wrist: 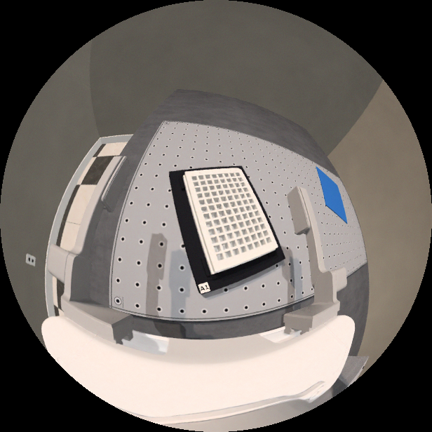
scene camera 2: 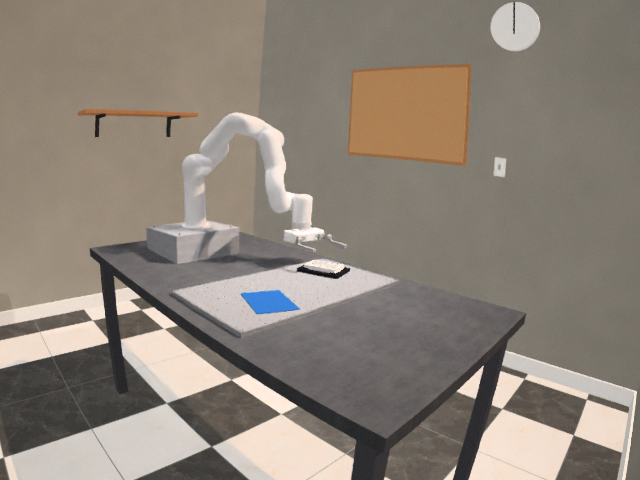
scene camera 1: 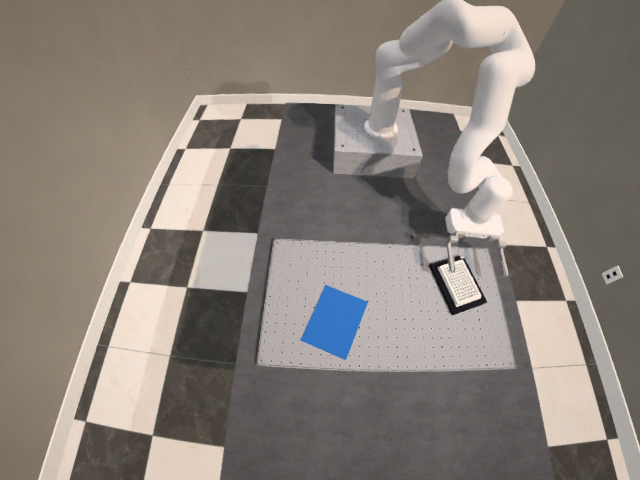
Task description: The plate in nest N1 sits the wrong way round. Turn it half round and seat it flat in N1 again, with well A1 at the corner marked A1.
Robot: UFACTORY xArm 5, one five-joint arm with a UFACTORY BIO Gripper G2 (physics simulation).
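The off-white well plate [scene camera 1: 460,283] [scene camera 2: 324,266] [wrist: 232,220] lies in the black nest N1 [scene camera 1: 445,289] [scene camera 2: 317,273] [wrist: 190,225], with its grid of wells facing up. The white A1 label [wrist: 204,287] is on the nest's near left corner in the wrist view. I cannot make out which corner of the plate holds well A1. My gripper [scene camera 1: 478,272] [scene camera 2: 329,248] [wrist: 206,196] is open and empty. It is above the arm-side end of the nest, with its fingers apart and clear of the plate.
The nest stands on a grey perforated board [scene camera 1: 403,310] [scene camera 2: 217,294] [wrist: 150,215], near its right end in scene camera 1. A flat blue rectangle [scene camera 1: 334,322] [scene camera 2: 269,301] [wrist: 332,195] lies on the board's other half. The arm's base block [scene camera 1: 376,162] [scene camera 2: 178,248] stands at the back of the table.
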